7 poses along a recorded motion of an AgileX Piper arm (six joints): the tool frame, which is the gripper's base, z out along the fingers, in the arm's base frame.
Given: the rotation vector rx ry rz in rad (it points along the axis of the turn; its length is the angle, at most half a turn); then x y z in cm.
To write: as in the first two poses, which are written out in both.
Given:
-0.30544 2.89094 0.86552 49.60 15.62 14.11
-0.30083 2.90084 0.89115 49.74 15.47 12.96
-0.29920 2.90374 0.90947 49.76 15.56 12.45
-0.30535 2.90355 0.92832 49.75 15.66 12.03
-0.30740 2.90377 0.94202 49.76 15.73 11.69
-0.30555 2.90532 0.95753 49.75 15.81 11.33
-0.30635 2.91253 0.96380 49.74 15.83 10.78
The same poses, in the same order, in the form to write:
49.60 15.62 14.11 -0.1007 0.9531 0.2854 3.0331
49.74 15.47 12.96 -0.0986 0.9512 0.2922 3.0495
49.76 15.56 12.45 -0.0979 0.9497 0.2975 3.0575
49.75 15.66 12.03 -0.0997 0.9478 0.3030 3.0636
49.76 15.73 11.69 -0.1002 0.9464 0.3070 3.0682
49.75 15.81 11.33 -0.0994 0.9450 0.3115 3.0743
49.74 15.83 10.78 -0.0994 0.9447 0.3126 3.0831

